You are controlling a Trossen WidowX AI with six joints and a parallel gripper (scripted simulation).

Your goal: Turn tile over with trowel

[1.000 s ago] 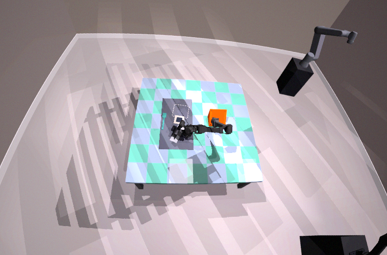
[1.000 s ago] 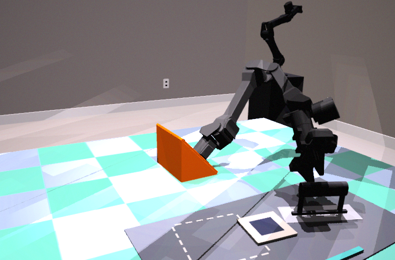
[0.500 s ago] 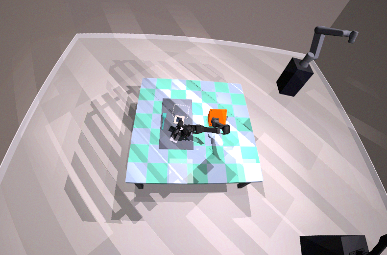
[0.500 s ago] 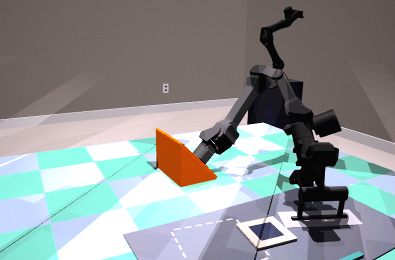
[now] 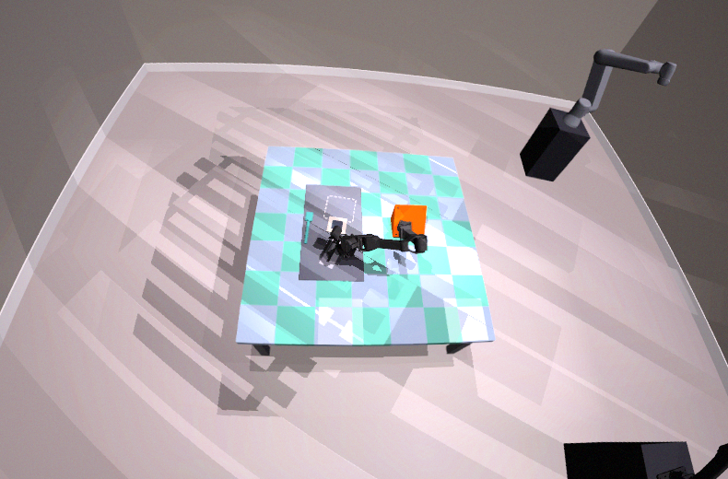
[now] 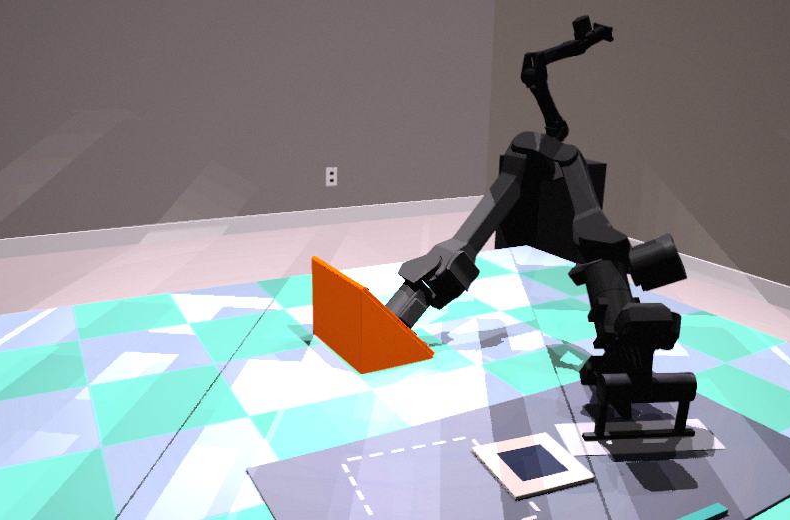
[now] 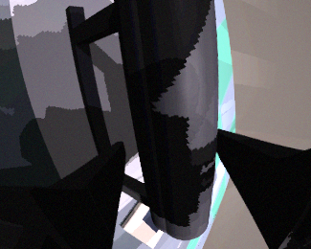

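Now: the grey mat 12 cm to the right of my gripper tip, 7 cm below it and 1 cm ahead of it. The rest, counted from my gripper tip: tile (14 cm to the right, 5 cm below, 1 cm behind); cyan trowel (15 cm ahead, 12 cm to the right, 5 cm below).
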